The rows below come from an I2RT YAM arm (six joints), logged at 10 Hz.
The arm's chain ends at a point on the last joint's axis. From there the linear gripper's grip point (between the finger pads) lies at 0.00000 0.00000 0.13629 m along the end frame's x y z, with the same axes.
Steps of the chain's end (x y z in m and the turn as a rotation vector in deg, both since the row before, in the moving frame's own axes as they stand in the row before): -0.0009 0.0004 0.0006 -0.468 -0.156 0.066; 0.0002 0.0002 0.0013 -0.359 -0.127 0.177; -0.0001 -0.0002 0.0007 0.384 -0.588 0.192; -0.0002 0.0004 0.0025 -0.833 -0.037 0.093; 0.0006 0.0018 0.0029 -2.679 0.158 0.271; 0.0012 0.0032 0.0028 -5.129 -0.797 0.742
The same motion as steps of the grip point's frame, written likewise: -0.0013 0.0015 0.0006 -0.468 -0.156 0.066; -0.0001 0.0011 0.0013 -0.359 -0.127 0.177; -0.0015 -0.0011 0.0007 0.384 -0.588 0.192; -0.0003 0.0024 0.0025 -0.833 -0.037 0.093; 0.0010 0.0082 0.0028 -2.679 0.158 0.271; -0.0008 0.0154 0.0022 -5.129 -0.797 0.742
